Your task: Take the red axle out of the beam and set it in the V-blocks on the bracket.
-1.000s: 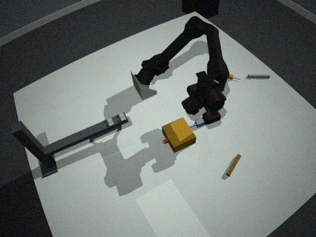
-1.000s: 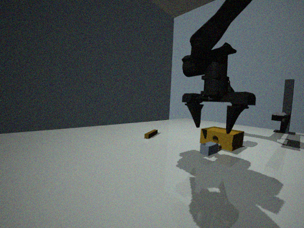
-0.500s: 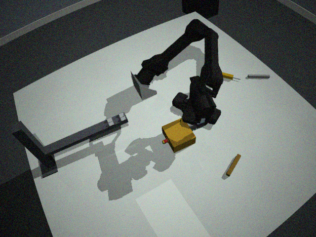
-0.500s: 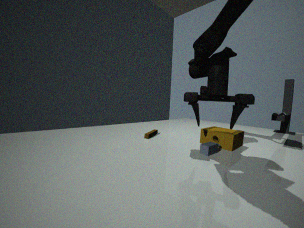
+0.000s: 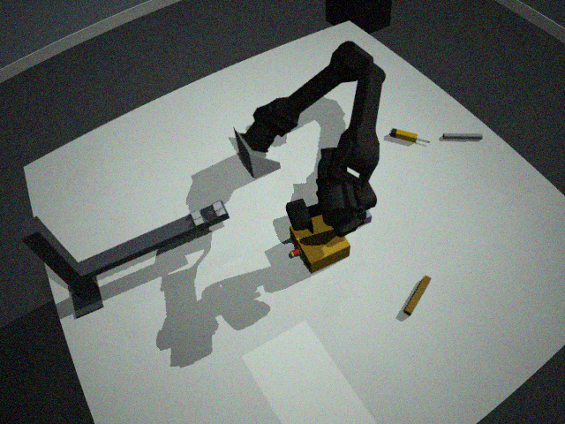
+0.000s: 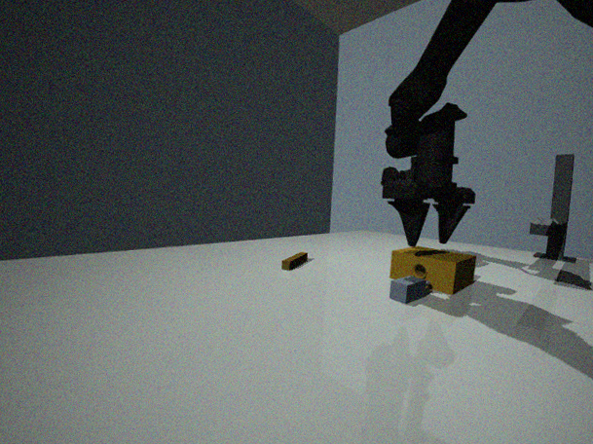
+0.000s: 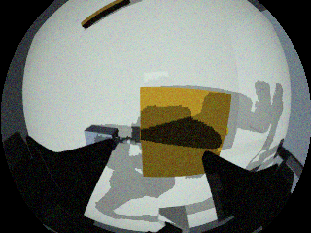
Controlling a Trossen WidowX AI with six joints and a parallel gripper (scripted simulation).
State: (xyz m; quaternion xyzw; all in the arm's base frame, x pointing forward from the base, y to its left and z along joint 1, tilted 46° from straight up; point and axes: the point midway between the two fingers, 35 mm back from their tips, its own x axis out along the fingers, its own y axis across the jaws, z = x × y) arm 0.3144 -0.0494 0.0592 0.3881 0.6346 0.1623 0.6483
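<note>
The yellow beam is 3 cm to the right of my gripper tip and 4 cm below it. The rest, counted from my gripper tip: grey bar: 4 cm behind, 52 cm to the left, 6 cm below.
</note>
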